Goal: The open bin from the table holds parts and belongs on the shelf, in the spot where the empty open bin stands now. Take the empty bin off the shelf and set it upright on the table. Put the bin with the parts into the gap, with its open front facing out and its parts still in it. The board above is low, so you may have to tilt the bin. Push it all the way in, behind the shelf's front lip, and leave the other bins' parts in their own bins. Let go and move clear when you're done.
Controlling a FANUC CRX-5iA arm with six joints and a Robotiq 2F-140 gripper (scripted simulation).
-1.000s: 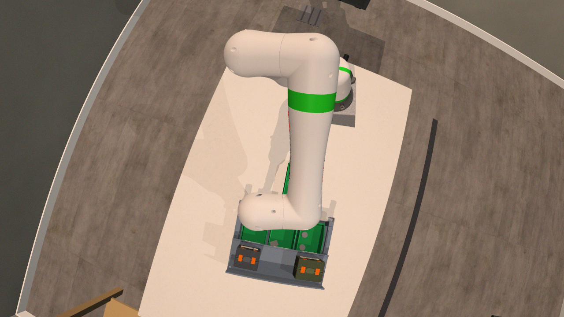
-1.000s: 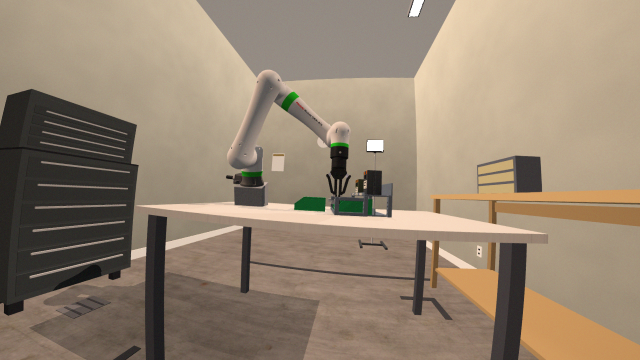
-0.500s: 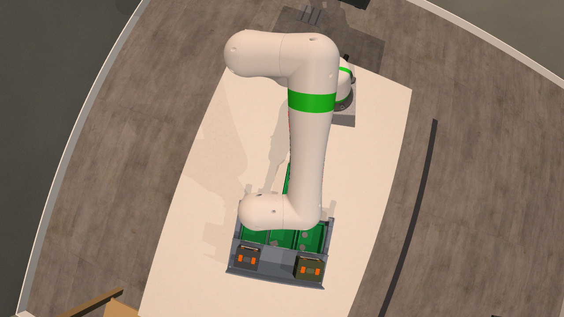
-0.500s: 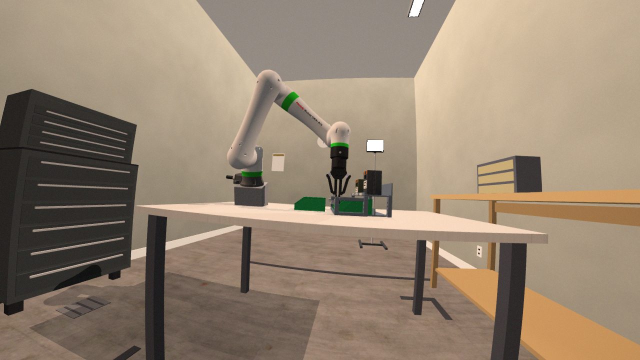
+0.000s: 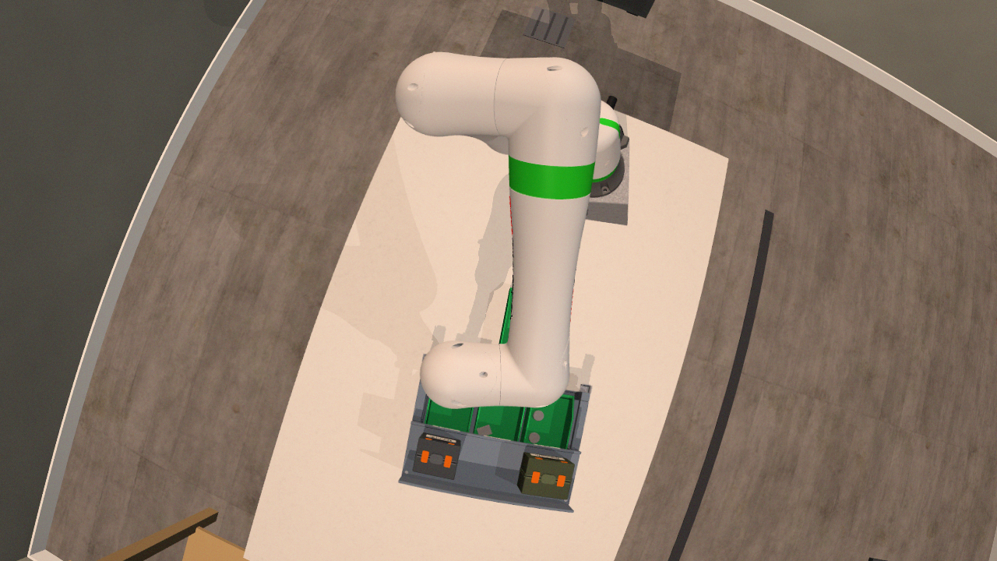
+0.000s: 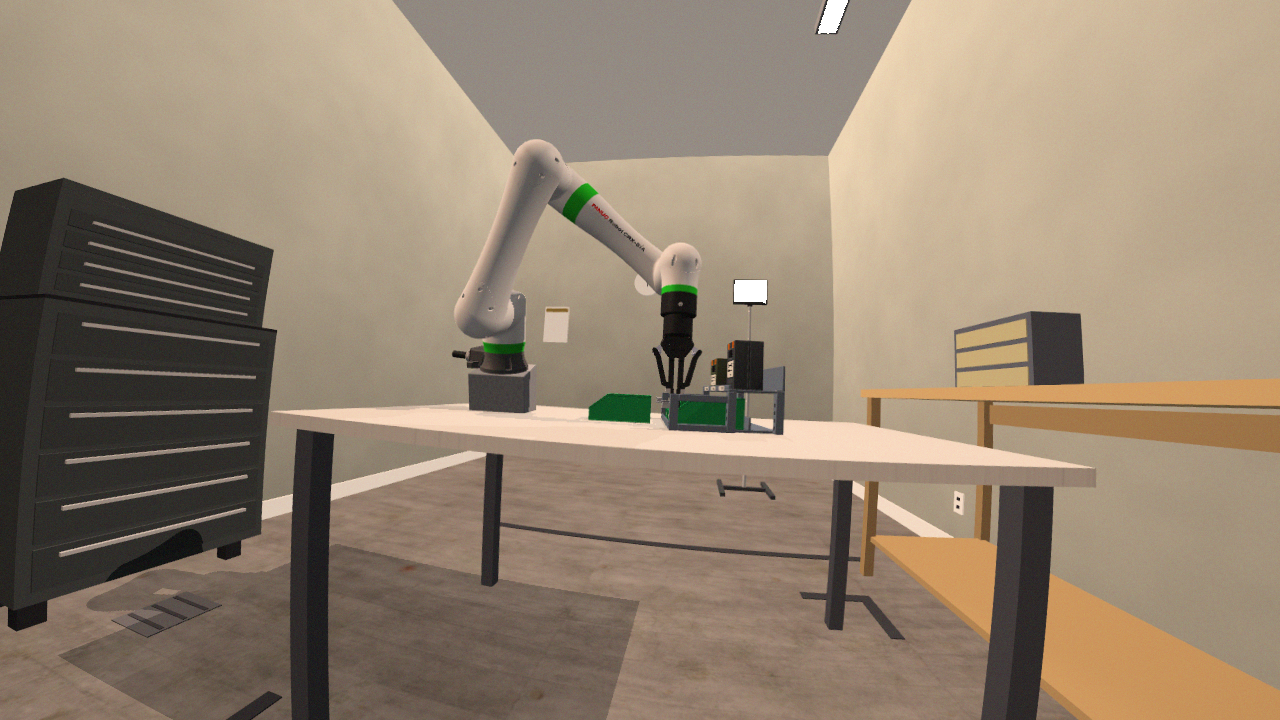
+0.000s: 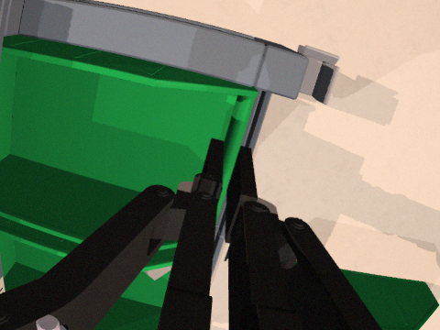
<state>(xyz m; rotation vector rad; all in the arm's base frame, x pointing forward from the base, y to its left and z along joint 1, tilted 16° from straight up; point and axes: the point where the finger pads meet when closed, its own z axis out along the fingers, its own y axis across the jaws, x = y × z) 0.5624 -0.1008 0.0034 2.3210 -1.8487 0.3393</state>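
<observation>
My hand is 9 cm to the right of the grey cube, 4 cm above it and 1 cm short of it. The rest, counted from my hand: grey shelf 13 cm to the left, 8 cm ahead.
</observation>
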